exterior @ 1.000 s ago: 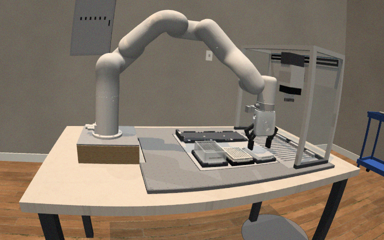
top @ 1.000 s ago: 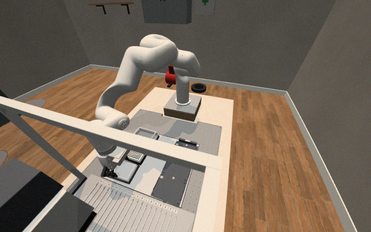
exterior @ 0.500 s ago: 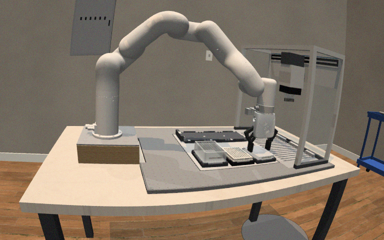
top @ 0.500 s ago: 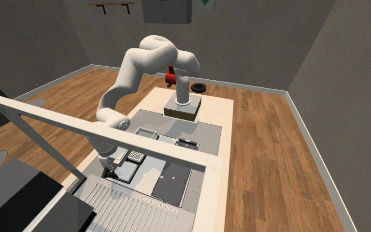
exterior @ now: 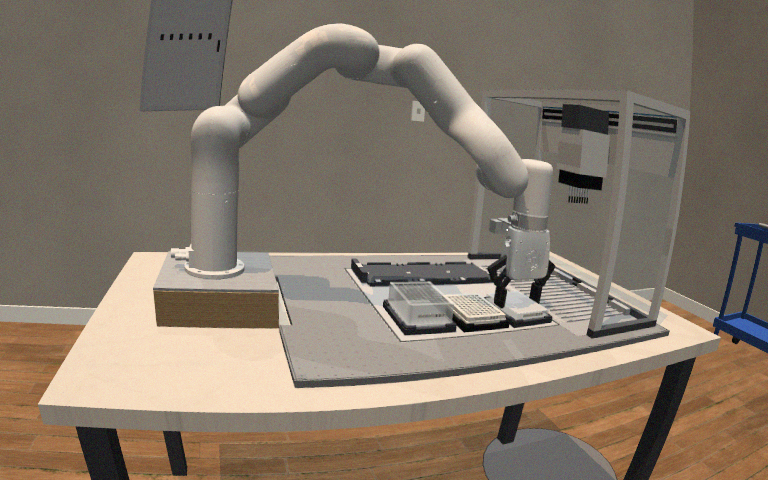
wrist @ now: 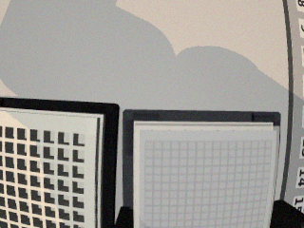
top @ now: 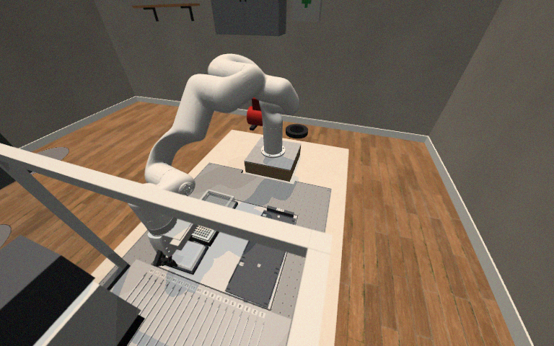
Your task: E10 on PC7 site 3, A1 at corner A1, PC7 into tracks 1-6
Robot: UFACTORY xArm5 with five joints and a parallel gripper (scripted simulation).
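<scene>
My hand is 1 cm above the 384-well plate E10. From my hand the other things lie so: deep-well block E07: 22 cm behind, 1 cm to the left, 1 cm below; 96-well plate E01: 11 cm behind, 1 cm below; plate nest S3: 2 cm below.
</scene>
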